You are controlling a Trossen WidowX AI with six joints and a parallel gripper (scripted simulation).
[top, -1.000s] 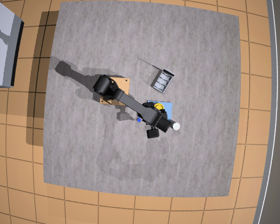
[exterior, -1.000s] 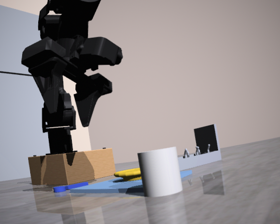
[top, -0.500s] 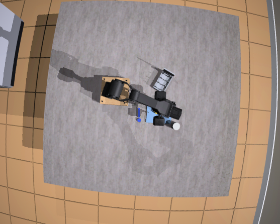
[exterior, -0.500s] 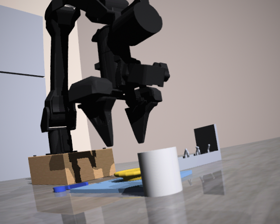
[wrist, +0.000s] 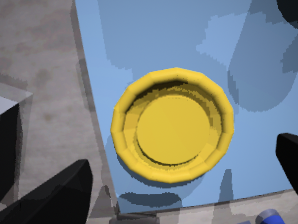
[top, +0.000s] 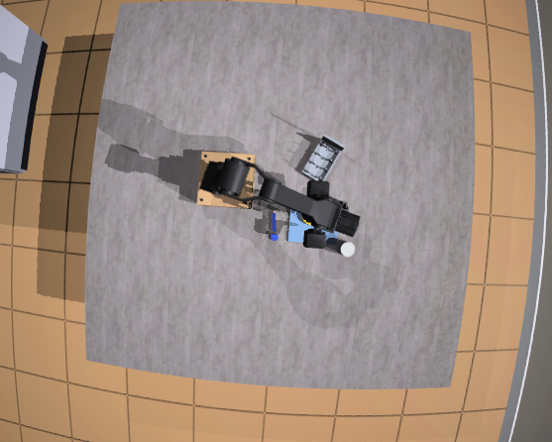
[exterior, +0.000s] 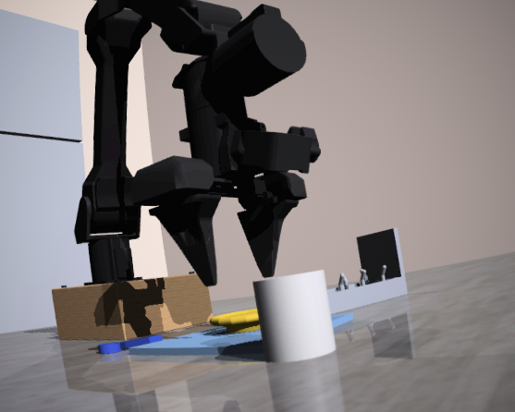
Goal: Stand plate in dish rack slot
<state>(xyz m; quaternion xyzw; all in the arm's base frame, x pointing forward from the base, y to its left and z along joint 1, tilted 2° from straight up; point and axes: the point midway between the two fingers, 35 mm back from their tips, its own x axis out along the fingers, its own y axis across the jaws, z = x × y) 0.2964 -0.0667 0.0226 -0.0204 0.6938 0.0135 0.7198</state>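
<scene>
My gripper tip is now 3 cm above the yellow plate. From my gripper tip the other things lie so: grey dish rack 17 cm to the left, 3 cm below, 1 cm ahead; blue spoon 11 cm behind, 6 cm to the right, 5 cm below; white cup 11 cm ahead, 9 cm to the right, 3 cm below.
</scene>
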